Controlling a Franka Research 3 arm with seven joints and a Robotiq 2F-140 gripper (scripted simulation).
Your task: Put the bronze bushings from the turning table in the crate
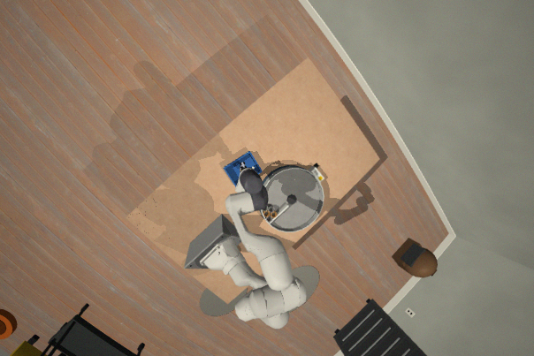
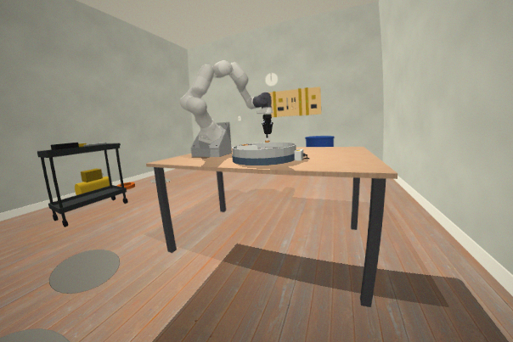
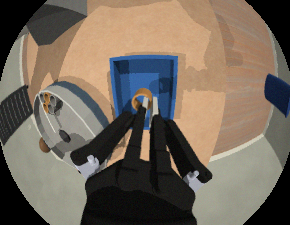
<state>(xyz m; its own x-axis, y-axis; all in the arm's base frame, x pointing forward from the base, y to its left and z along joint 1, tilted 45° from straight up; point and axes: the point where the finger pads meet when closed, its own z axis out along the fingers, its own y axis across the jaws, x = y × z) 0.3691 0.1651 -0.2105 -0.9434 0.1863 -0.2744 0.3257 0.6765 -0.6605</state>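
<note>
The blue crate is 1 cm to the right of my hand and 9 cm below it. Round my hand: grey turning table 11 cm ahead, 36 cm to the right, 6 cm below.
</note>
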